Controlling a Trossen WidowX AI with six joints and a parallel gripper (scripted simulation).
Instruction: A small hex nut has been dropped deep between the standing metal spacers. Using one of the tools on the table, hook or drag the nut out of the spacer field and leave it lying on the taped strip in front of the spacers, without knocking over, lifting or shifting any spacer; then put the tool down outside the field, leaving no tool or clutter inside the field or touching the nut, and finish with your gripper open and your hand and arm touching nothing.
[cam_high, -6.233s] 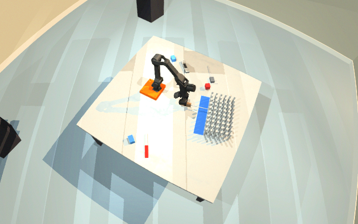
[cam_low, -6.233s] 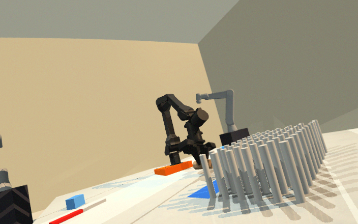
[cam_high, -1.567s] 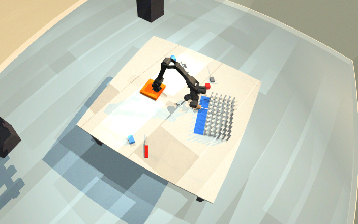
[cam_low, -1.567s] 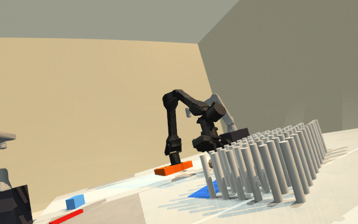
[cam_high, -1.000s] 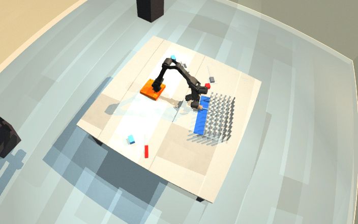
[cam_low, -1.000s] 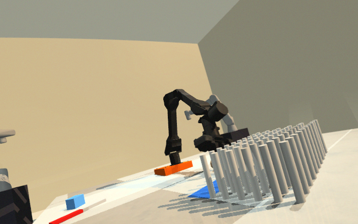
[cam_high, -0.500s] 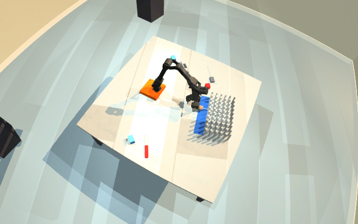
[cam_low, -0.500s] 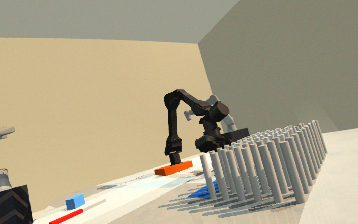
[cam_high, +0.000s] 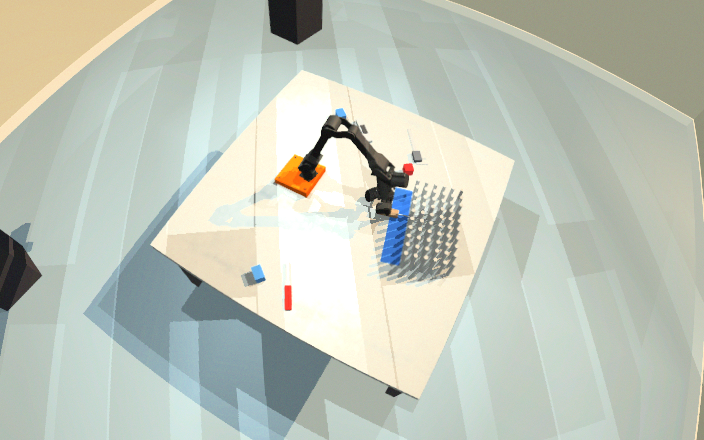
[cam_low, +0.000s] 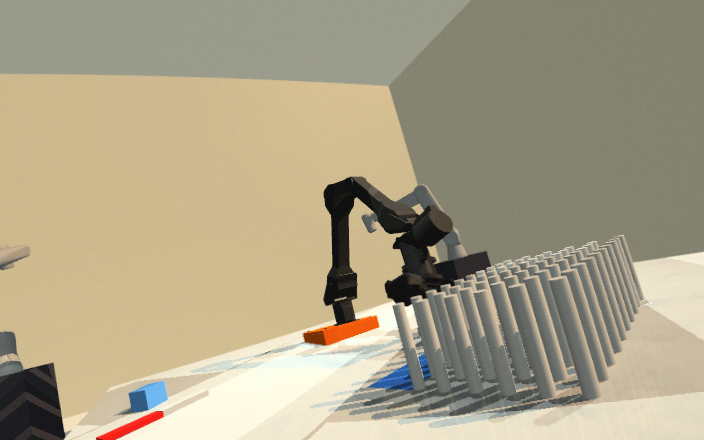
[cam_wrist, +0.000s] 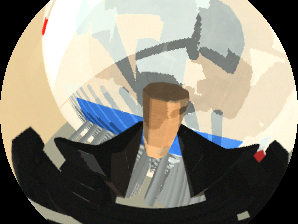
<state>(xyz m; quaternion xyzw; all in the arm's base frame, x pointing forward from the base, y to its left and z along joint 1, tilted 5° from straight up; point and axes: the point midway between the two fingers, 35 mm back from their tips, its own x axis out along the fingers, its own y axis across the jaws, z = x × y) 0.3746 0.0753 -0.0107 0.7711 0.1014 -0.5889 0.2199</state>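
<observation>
Right now the blue taped strip is 60 mm ahead of my gripper tip, 10 mm to the right of it and 20 mm below it. The rest, counted from my gripper tip: flat tool: 360 mm behind, 320 mm to the left; then hook tool: 100 mm ahead, 40 mm to the left; then red block: 60 mm behind, 250 mm to the left.
</observation>
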